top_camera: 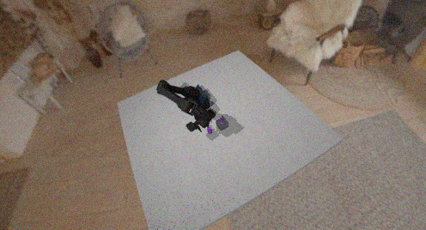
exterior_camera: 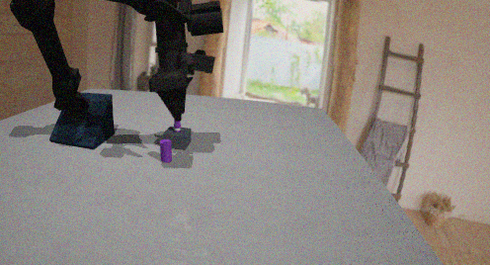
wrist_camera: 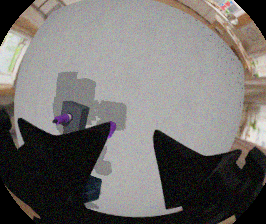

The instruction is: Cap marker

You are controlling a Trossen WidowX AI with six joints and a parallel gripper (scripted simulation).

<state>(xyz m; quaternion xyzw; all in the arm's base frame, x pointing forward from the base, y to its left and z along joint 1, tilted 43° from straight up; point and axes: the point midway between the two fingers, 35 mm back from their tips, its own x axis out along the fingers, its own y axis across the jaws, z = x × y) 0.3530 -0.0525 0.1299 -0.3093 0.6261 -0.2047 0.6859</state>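
The purple cap is 50 mm behind my gripper tip, 40 mm to the left of it and 100 mm below it. Also, from my gripper tip: purple marker 40 mm behind, 150 mm to the left, 60 mm below; holder block 40 mm behind, 150 mm to the left, 110 mm below.
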